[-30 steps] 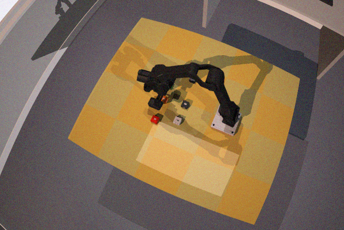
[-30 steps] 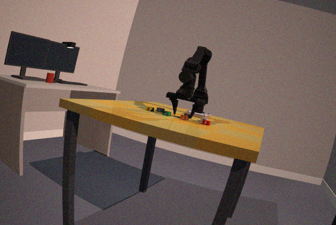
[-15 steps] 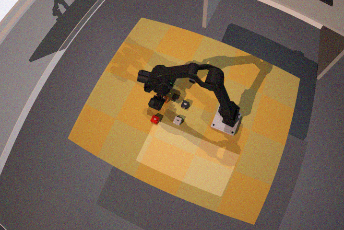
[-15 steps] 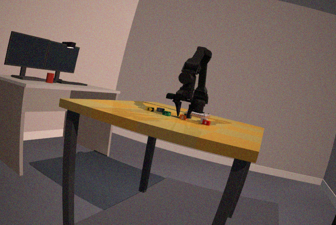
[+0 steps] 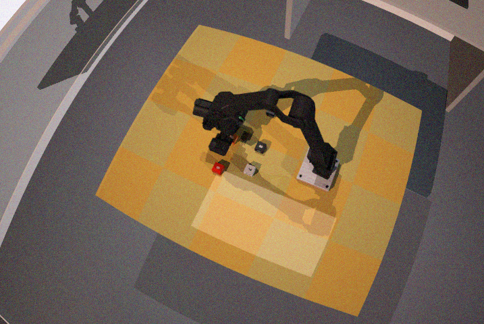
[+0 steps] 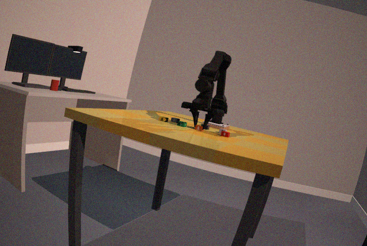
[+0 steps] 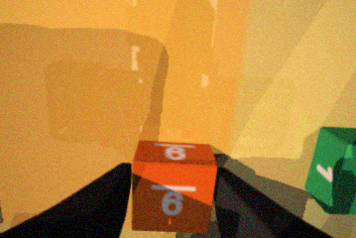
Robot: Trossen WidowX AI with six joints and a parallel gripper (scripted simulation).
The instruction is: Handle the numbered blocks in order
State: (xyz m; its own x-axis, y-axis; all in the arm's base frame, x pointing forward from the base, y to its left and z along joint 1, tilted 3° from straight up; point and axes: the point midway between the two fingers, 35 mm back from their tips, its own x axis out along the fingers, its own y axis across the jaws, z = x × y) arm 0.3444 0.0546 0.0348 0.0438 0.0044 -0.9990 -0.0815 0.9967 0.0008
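Right now my gripper tip is right at the orange block. Round my gripper tip: green block: 8 cm to the right, 1 cm ahead; dark block: 11 cm behind, 2 cm to the right; red block: 12 cm to the left, 2 cm behind.
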